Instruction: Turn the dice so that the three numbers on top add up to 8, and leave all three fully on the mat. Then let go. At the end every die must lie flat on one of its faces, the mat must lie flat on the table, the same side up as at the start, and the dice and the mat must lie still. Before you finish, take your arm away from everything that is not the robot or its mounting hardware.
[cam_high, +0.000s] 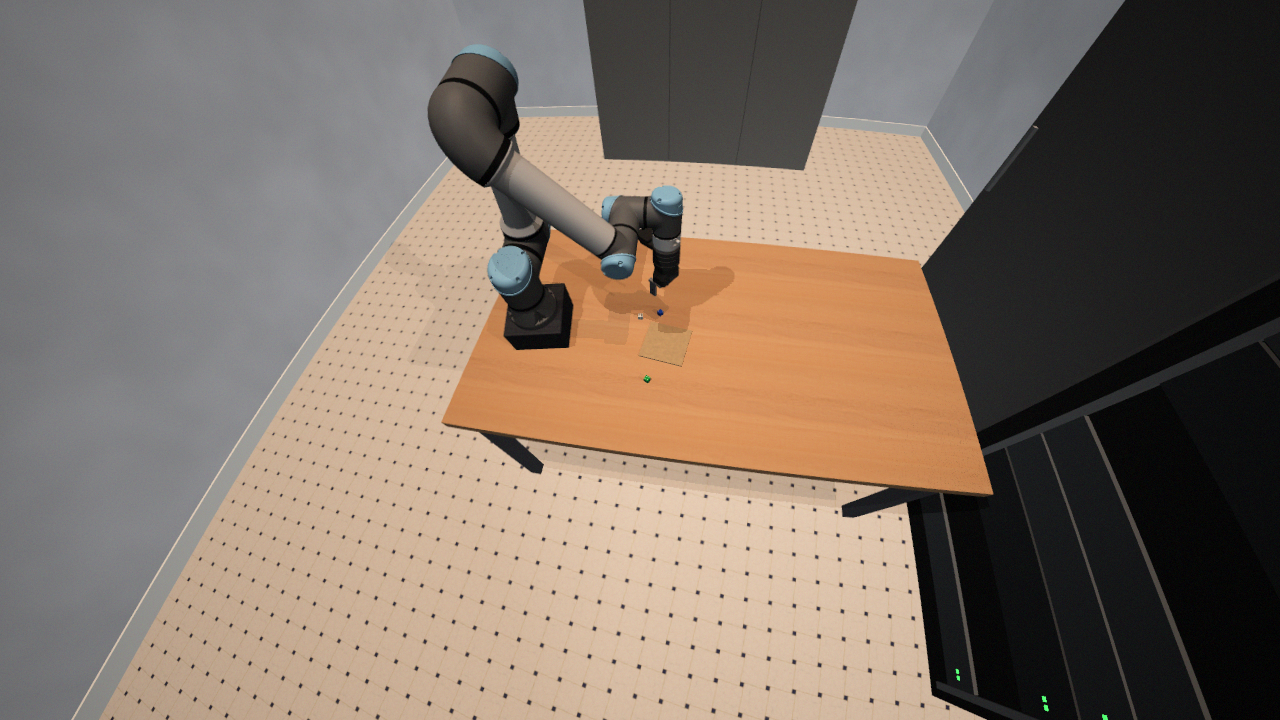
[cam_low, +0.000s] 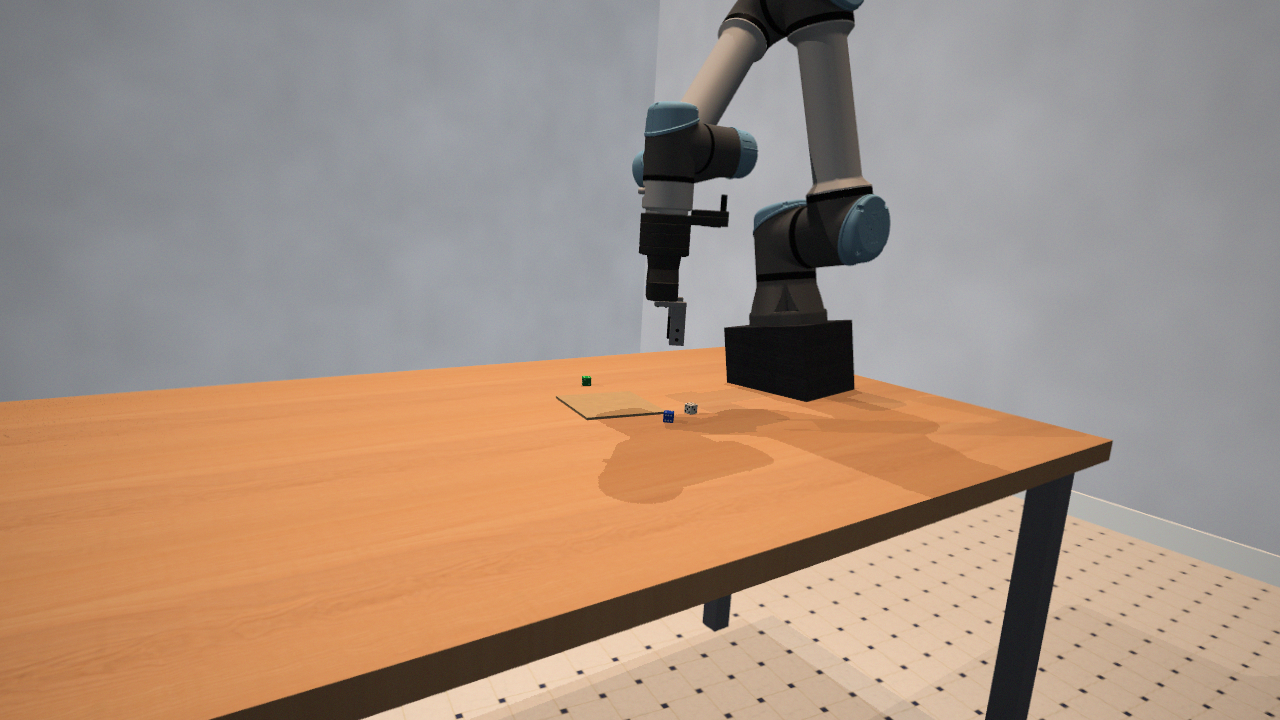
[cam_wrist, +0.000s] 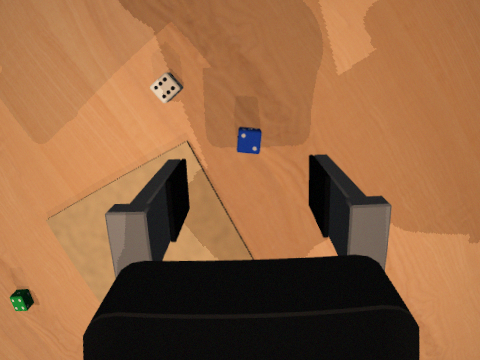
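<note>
The blue die is 14 cm below my hand. From my hand the other things lie so: white die 14 cm below, 6 cm behind, 3 cm to the right; green die 26 cm to the right, 14 cm below, 1 cm ahead; mat 14 cm below, 12 cm to the right, 4 cm ahead.
</note>
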